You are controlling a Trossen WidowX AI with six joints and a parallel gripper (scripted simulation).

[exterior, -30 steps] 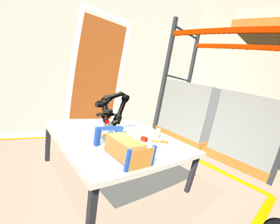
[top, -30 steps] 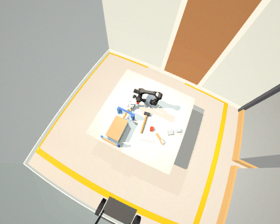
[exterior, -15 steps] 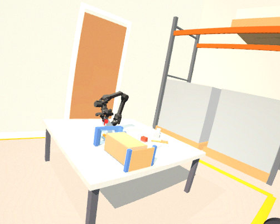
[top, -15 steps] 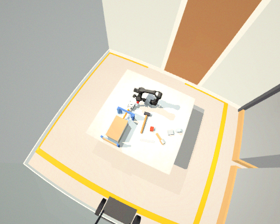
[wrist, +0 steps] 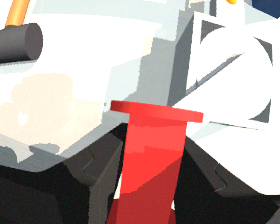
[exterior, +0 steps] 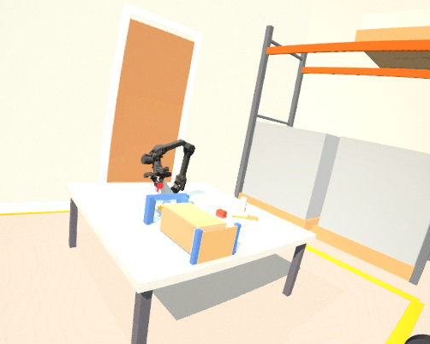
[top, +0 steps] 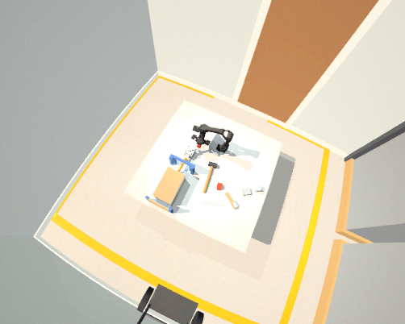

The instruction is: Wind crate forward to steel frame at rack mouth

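Now: gripper tip 30 mm to the left of the winch handle, 30 mm above it and 10 mm short of it. Round my gripper tip: winch 100 mm below, 80 mm to the right, 40 mm ahead; red grip 10 mm behind; cubby 460 mm ahead, 110 mm to the right, 50 mm below.
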